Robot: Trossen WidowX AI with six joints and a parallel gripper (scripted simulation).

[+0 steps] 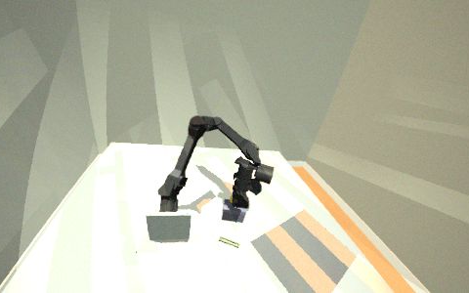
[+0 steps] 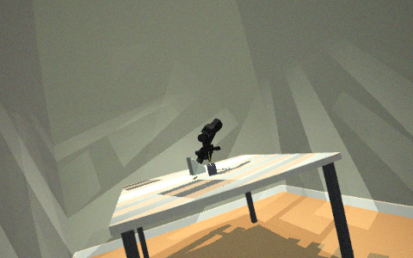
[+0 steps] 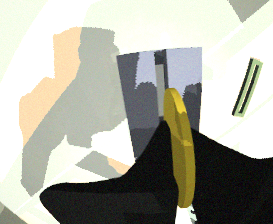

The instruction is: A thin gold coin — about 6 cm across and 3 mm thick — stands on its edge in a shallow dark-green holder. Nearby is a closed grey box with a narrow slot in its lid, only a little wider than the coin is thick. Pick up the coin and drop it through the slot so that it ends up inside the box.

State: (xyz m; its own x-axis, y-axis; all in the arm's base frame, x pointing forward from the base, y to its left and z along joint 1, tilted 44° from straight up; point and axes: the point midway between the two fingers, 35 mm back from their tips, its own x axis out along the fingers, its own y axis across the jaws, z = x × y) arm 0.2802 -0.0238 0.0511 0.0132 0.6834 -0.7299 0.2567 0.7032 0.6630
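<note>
The gold coin lies 20 mm above my gripper tip.
</note>
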